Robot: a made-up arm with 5 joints.
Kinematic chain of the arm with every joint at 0, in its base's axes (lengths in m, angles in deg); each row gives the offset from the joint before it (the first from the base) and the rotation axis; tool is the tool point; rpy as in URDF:
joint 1: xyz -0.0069 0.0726 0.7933 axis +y
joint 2: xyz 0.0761 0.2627 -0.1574 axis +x
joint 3: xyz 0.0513 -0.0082 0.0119 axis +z
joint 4: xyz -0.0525 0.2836 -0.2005 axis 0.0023 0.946 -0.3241
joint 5: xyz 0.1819 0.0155 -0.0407 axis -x
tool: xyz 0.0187 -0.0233 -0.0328 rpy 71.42 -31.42 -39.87
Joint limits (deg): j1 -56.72..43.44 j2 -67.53..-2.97 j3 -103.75..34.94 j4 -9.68..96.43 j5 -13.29..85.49
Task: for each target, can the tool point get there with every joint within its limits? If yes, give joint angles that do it. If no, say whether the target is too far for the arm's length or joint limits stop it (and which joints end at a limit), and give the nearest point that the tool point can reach.
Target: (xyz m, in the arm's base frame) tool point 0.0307 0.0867 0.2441
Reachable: yes | joints 33.53 -46.90 -76.07 58.86 49.61
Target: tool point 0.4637 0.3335 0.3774
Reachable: yes | joints -21.51 -19.42 -53.84 66.45 46.13
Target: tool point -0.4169 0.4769 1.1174
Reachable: no: joint limits stop it (at a limit: joint 1, joint 2, joint 3, joint 4, joint 5) | nearest point -0.4766 0.4247 0.4939 | short by 0.629 m
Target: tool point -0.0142 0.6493 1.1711
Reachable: no: joint limits stop it (at a limit: joint 1, joint 2, joint 4, joint 5) | nearest point 0.4427 0.5853 0.8458 | short by 0.564 m
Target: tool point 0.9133 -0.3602 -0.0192
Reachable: no: too far | nearest point 0.4397 0.0725 0.3989 | short by 0.766 m
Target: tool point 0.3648 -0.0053 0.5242
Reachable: yes | joints -6.61 -62.19 -92.00 59.08 50.39
